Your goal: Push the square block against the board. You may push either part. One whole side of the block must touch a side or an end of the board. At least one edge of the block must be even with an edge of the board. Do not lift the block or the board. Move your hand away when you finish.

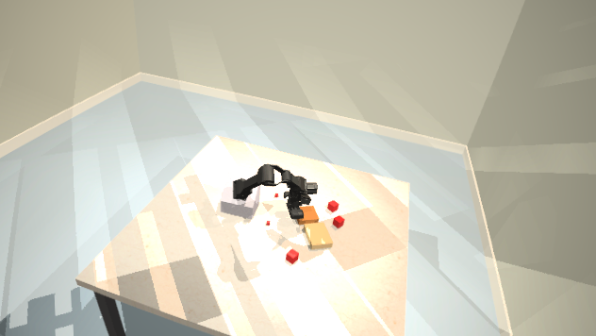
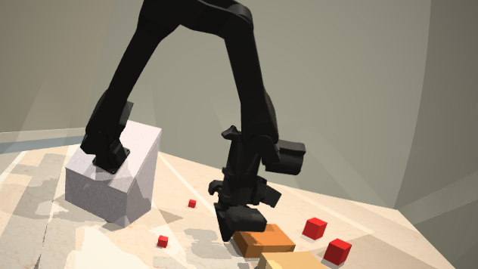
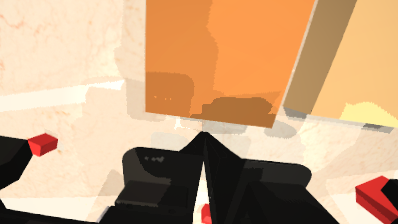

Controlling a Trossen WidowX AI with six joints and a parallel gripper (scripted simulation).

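The orange square block lies 70 mm ahead of my gripper tip, 40 mm to the left of it and 10 mm above it. Round my gripper tip: board: 160 mm ahead, 80 mm to the right, 10 mm above.
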